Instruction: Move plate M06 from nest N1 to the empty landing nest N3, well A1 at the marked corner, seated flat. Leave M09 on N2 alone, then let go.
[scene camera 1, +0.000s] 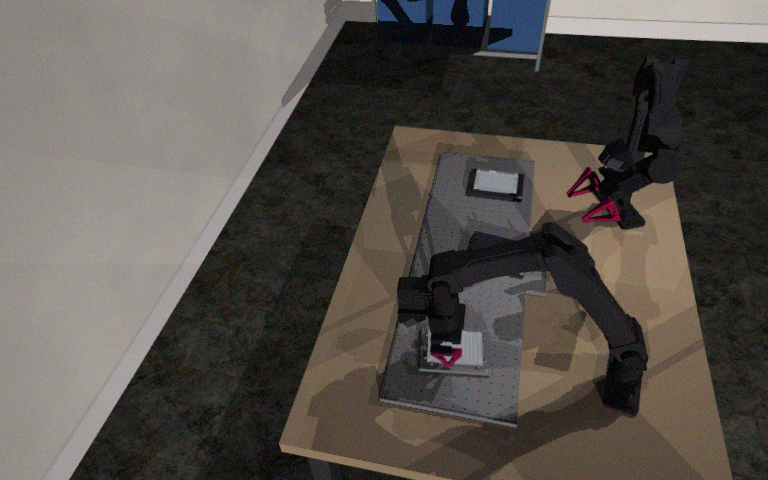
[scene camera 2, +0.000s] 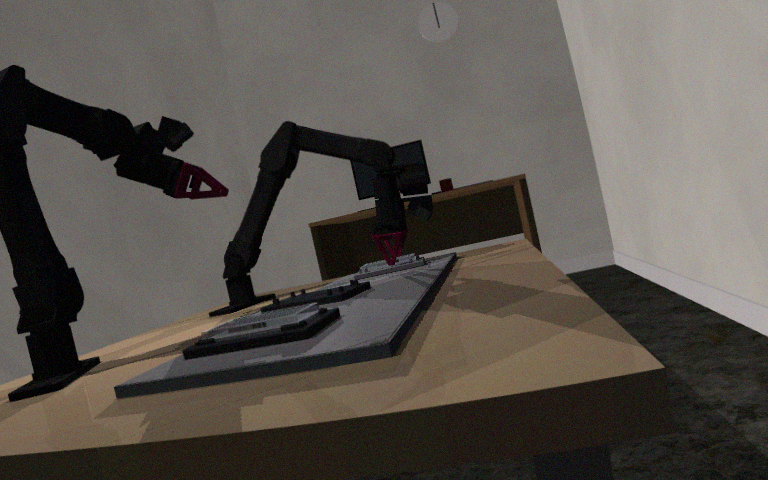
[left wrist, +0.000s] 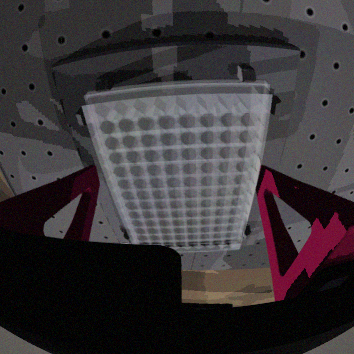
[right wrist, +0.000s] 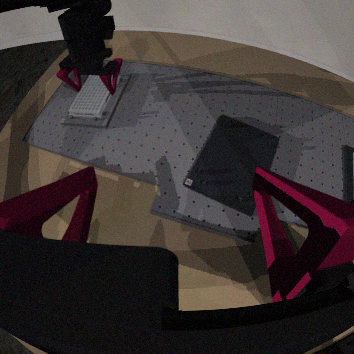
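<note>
A white well plate (scene camera 1: 471, 346) (scene camera 2: 404, 261) (left wrist: 175, 195) (right wrist: 91, 103) sits on a grey nest (scene camera 1: 455, 371) (right wrist: 114, 112). My left gripper (scene camera 1: 448, 357) (scene camera 2: 391, 262) (left wrist: 176, 173) (right wrist: 95, 90) points down, open, its fingertips spread beyond the plate's long sides near plate height. Another white plate (scene camera 1: 497, 181) (scene camera 2: 271, 319) sits on a dark nest (scene camera 1: 469, 189) (scene camera 2: 254, 342) at the board's other end. The dark middle nest (scene camera 1: 487, 240) (scene camera 2: 322, 294) (right wrist: 235, 160) holds no plate; a small white mark shows at one corner. Labels are unreadable. My right gripper (scene camera 1: 576, 207) (scene camera 2: 227, 193) (right wrist: 174, 175) is open and empty.
The nests stand on a grey perforated board (scene camera 1: 481, 401) (scene camera 2: 373, 333) (right wrist: 150, 122) on a wooden table (scene camera 1: 351, 421) (scene camera 2: 481, 367). The left forearm crosses above the board and partly hides the middle nest in scene camera 1. The right arm stands beside the board.
</note>
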